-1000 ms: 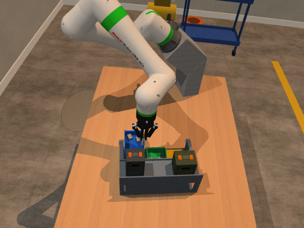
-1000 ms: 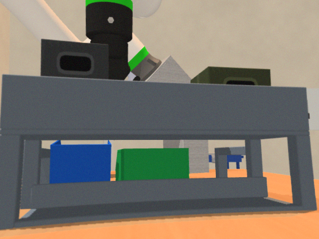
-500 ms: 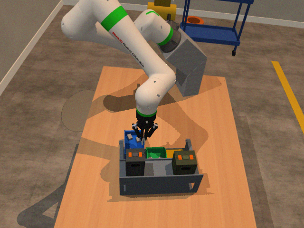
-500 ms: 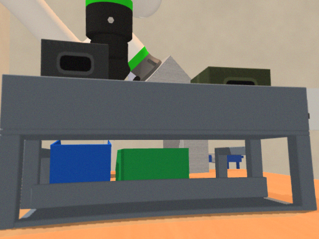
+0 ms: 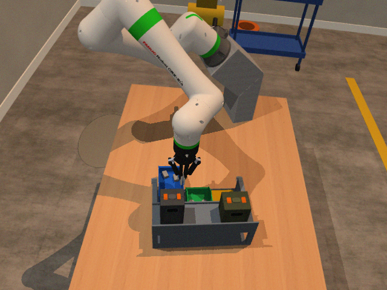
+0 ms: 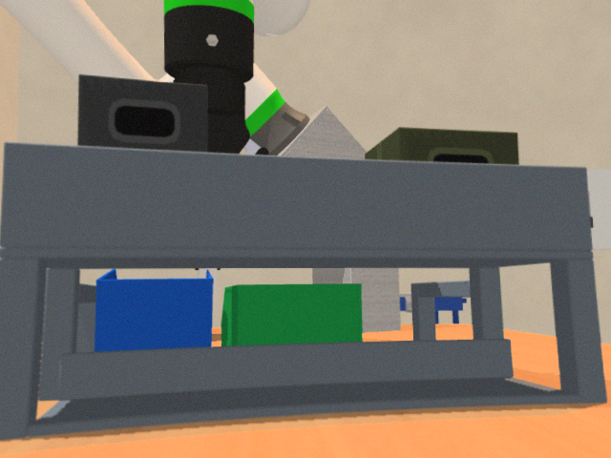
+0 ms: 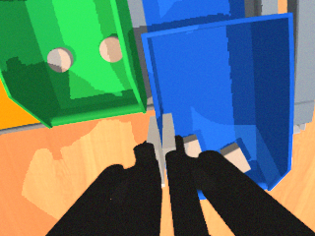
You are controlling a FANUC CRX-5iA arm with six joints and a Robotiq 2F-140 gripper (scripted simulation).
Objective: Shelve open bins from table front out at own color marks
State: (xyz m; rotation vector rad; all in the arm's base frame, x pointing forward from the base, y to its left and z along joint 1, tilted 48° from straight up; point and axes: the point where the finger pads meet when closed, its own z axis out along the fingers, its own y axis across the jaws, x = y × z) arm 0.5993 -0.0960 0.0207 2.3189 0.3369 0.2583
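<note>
Now: hand 50 mm to the left of the blue bin and 40 mm above it. From my hand the other things lie so: black box (190 mm ahead, 20 mm to the right, 60 mm above); then olive box (150 mm ahead, 210 mm to the left, 50 mm above); then green bin (70 mm ahead, 80 mm to the left, 60 mm below).
</note>
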